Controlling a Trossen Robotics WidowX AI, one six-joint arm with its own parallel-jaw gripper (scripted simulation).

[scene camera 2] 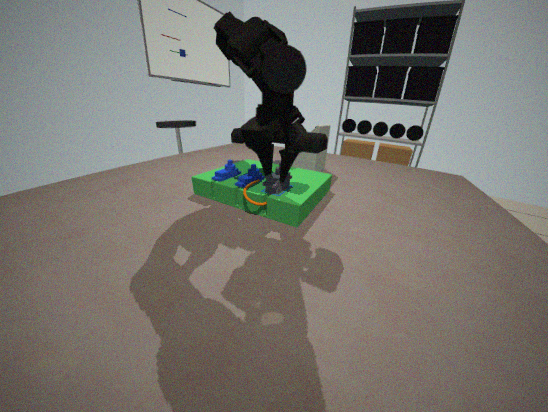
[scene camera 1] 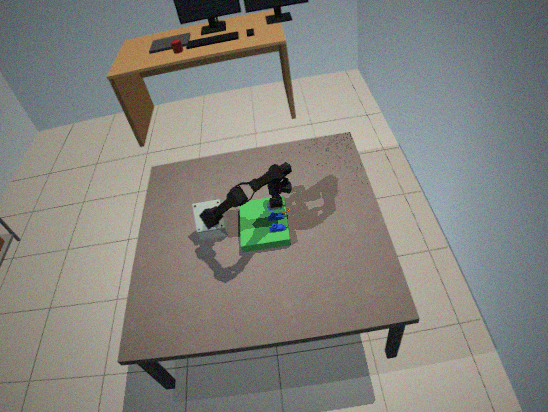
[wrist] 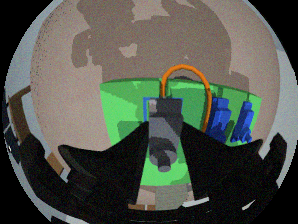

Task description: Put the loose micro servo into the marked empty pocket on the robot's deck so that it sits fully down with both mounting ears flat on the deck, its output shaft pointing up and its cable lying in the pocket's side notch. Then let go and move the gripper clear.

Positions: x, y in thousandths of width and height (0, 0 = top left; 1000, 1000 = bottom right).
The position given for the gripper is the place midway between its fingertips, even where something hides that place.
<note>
In view: the gripper (scene camera 2: 503, 438).
The gripper also shows in the wrist view (wrist: 552, 560).
</note>
